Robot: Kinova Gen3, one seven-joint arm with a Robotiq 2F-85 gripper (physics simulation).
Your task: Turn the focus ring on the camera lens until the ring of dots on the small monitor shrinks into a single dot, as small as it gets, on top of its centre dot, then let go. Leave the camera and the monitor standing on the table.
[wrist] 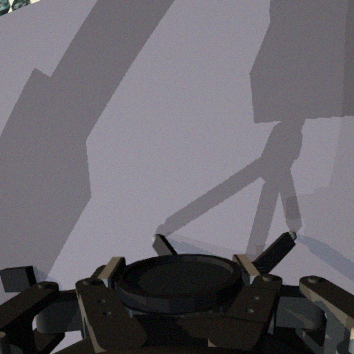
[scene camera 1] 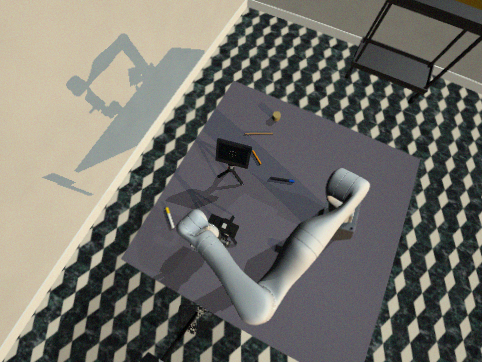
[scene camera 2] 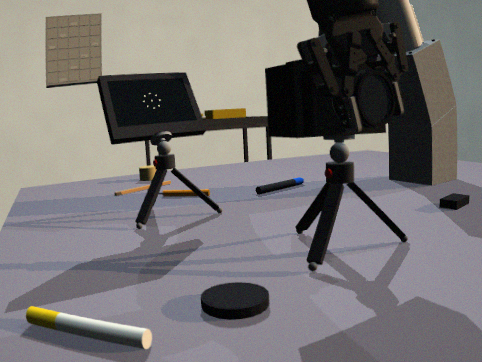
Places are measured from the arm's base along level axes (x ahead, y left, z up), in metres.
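Where they show: gripper, fingertip midpoint: (wrist: 178,271) (scene camera 1: 221,240) (scene camera 2: 376,123).
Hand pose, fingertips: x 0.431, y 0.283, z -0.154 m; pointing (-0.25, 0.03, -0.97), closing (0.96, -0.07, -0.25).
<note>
After its pixels a point has its place.
The black camera (scene camera 1: 223,226) @(x 0.438, y 0.227, z -0.063 m) (scene camera 2: 290,100) @(x 0.515, y 0.238, z -0.128 m) stands upright on its small tripod (scene camera 2: 340,172) @(x 0.448, y 0.239, z -0.210 m). Its round lens (scene camera 2: 375,100) @(x 0.439, y 0.290, z -0.129 m) (wrist: 180,281) @(x 0.441, y 0.290, z -0.121 m) faces away from the monitor side. My gripper (scene camera 2: 377,107) @(x 0.431, y 0.283, z -0.154 m) (wrist: 178,271) @(x 0.431, y 0.283, z -0.154 m) is shut on the lens ring, one finger on each side; in scene camera 1 the arm hides the fingers. The small monitor (scene camera 1: 233,152) @(x 0.539, y -0.130, z -0.098 m) (scene camera 2: 130,110) @(x 0.584, y -0.112, z -0.121 m) stands upright on its own tripod. Its screen shows a small ring of separate light dots (scene camera 2: 152,100) @(x 0.539, y -0.124, z -0.107 m) around a centre dot; the ring is not a single dot.
A black disc (scene camera 2: 235,300) @(x 0.625, y 0.298, z -0.295 m) and a white-yellow marker (scene camera 1: 169,218) @(x 0.754, y 0.283, z -0.289 m) (scene camera 2: 90,327) @(x 0.752, y 0.293, z -0.292 m) lie near the camera. A black-blue marker (scene camera 1: 281,179) @(x 0.257, y -0.156, z -0.291 m) (scene camera 2: 280,185) @(x 0.261, y -0.148, z -0.295 m), orange sticks (scene camera 1: 256,157) @(x 0.440, y -0.233, z -0.294 m) (scene camera 2: 186,192) @(x 0.441, y -0.230, z -0.296 m), a small cylinder (scene camera 1: 276,116) @(x 0.418, y -0.532, z -0.270 m) (scene camera 2: 147,173) @(x 0.430, y -0.522, z -0.285 m) and a black block (scene camera 2: 454,201) @(x 0.162, y 0.227, z -0.291 m) (wrist: 17,279) @(x 0.143, y 0.214, z -0.290 m) are also on the table.
</note>
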